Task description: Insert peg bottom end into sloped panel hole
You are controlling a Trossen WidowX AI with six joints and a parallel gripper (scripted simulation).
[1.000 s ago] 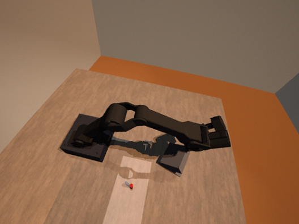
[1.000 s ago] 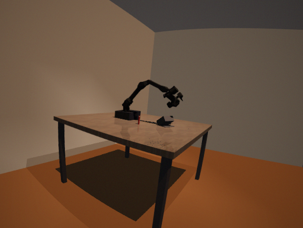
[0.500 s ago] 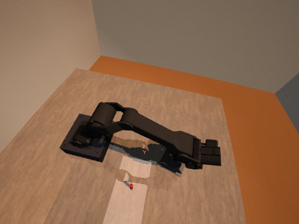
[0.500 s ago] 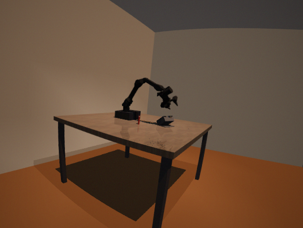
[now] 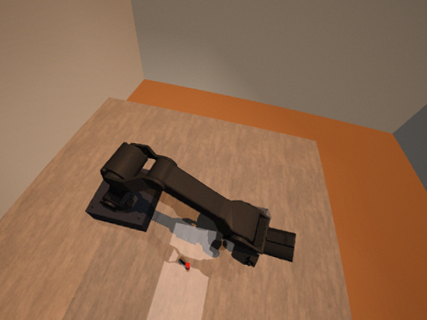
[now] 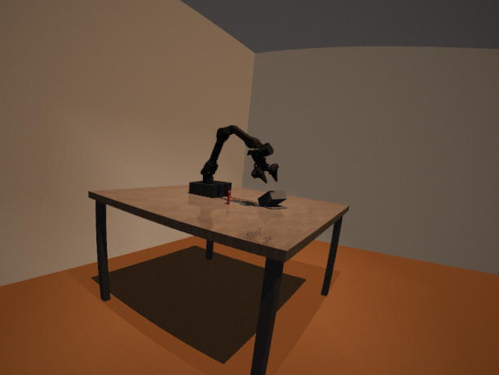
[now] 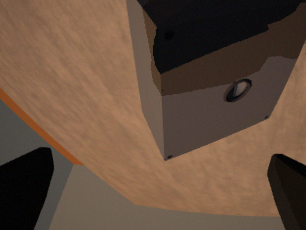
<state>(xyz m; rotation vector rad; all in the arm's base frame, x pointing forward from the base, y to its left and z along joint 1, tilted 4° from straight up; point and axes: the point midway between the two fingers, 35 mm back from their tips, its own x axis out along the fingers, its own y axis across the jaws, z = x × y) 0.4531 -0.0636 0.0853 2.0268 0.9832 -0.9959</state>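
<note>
My gripper tip is now 21 cm past the round peg, 11 cm to the left of it and 9 cm above it. Round my gripper tip: grey sloped panel: 4 cm to the left, 10 cm below.
</note>
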